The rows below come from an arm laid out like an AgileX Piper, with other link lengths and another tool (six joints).
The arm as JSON. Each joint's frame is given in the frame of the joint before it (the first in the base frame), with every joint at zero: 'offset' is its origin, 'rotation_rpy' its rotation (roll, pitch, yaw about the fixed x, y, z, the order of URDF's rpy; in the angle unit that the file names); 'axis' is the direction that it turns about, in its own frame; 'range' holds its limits. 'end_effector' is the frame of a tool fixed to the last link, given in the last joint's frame.
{
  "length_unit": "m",
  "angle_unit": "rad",
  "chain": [
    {
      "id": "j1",
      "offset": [
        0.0,
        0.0,
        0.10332
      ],
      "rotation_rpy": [
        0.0,
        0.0,
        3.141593
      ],
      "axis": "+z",
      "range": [
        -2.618,
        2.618
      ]
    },
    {
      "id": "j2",
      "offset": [
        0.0,
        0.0,
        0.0
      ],
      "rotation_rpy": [
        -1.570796,
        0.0,
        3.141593
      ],
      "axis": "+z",
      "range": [
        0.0,
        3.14
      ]
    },
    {
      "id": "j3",
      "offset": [
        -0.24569,
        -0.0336,
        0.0
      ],
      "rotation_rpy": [
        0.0,
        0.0,
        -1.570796
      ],
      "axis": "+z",
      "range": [
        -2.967,
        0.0
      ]
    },
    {
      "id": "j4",
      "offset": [
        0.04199,
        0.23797,
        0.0
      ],
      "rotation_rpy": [
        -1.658,
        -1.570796,
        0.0
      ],
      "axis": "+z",
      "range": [
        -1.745,
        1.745
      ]
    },
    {
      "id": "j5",
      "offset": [
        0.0,
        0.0,
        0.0
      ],
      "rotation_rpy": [
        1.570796,
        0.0,
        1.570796
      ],
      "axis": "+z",
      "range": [
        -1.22,
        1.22
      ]
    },
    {
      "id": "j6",
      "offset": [
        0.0,
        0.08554,
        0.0
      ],
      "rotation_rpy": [
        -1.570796,
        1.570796,
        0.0
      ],
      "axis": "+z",
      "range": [
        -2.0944,
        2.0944
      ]
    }
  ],
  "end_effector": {
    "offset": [
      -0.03,
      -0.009,
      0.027
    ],
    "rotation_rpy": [
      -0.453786,
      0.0,
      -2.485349
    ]
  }
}
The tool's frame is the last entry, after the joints.
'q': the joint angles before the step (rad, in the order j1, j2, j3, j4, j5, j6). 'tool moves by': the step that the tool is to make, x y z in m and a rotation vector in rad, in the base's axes. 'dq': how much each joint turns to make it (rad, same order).
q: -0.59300 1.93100 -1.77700 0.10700 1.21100 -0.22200
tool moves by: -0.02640 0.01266 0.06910 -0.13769 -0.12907 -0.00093
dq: 0.00001 -0.18599 0.00000 -0.04200 0.00198 0.00001
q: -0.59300 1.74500 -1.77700 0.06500 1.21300 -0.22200
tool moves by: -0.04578 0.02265 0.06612 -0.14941 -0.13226 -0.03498
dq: -0.00002 -0.22900 0.03499 -0.06498 0.00001 0.02497
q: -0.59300 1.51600 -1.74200 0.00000 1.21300 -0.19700
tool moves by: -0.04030 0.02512 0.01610 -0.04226 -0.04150 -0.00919
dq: -0.00001 -0.18900 0.13100 -0.01599 0.00000 0.00498
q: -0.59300 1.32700 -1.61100 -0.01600 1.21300 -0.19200
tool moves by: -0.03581 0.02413 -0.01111 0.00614 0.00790 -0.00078
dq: 0.00001 -0.17799 0.18600 -0.00001 0.00199 0.00102
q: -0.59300 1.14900 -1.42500 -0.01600 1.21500 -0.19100
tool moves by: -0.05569 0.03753 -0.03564 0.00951 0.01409 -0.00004
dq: 0.00003 -0.30001 0.31401 -0.00002 0.00300 0.00002
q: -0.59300 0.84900 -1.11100 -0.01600 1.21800 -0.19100
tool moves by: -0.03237 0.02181 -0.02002 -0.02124 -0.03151 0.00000
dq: -0.00008 -0.19901 0.16100 0.00006 0.00000 -0.00008
